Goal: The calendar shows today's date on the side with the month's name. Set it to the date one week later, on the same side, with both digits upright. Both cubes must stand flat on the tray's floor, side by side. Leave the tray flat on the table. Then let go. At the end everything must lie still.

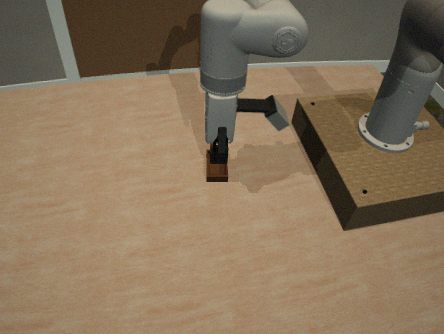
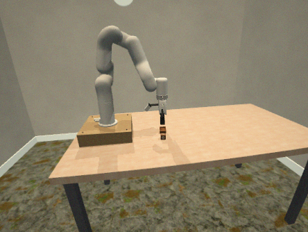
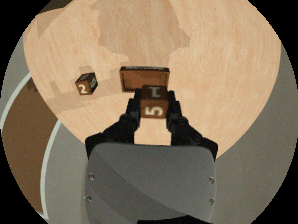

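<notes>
Right now the brown tray is 20 mm to the right of my hand and 70 mm below it. Round my hand: cube 10 mm behind, 130 mm to the right, 60 mm below.
</notes>
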